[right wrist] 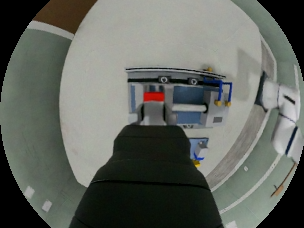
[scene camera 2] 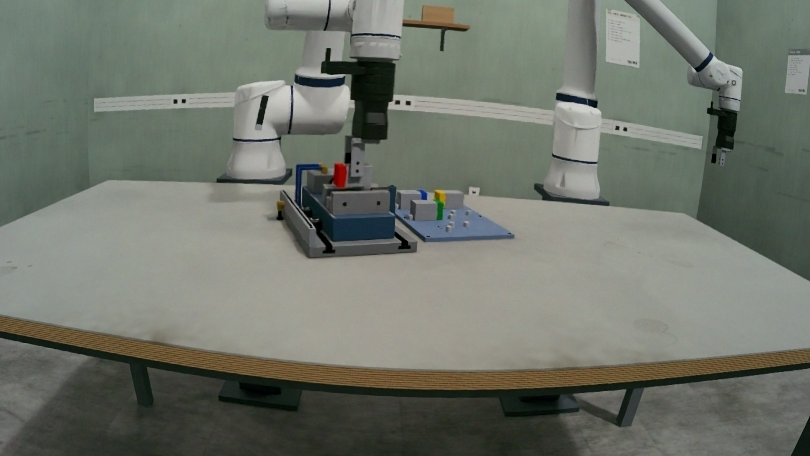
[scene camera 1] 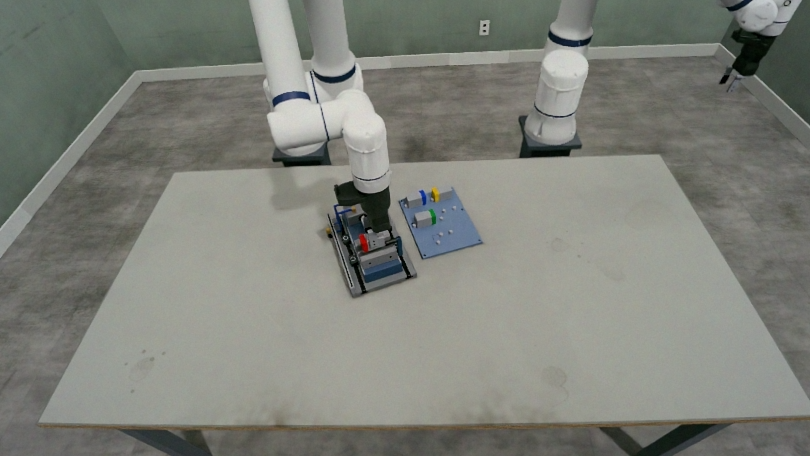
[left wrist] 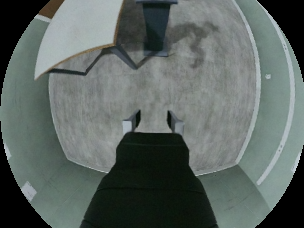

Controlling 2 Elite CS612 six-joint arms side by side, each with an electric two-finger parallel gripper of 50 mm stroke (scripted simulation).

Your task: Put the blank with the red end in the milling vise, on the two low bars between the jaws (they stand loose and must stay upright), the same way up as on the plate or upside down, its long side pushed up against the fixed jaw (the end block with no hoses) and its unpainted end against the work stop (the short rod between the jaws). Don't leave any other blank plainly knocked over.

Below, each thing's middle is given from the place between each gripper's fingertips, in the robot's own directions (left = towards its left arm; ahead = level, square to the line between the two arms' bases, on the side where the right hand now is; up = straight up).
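The red-ended blank (scene camera 2: 342,178) is 2 cm below my right hand (scene camera 2: 352,173). Also counted from my right hand: the fixed jaw (scene camera 2: 358,202), 3 cm ahead, 2 cm to the left and 6 cm below; the blue plate (scene camera 1: 464,235), 17 cm behind, 19 cm to the left and 14 cm below.
Relative to my left hand (scene camera 1: 725,87), the blue plate is 106 cm to the right, 45 cm ahead and 17 cm below. The red-ended blank is 125 cm to the right of my left hand, 62 cm ahead of it and 6 cm below it; the fixed jaw, from the same left hand, is 124 cm to the right, 65 cm ahead and 10 cm below.
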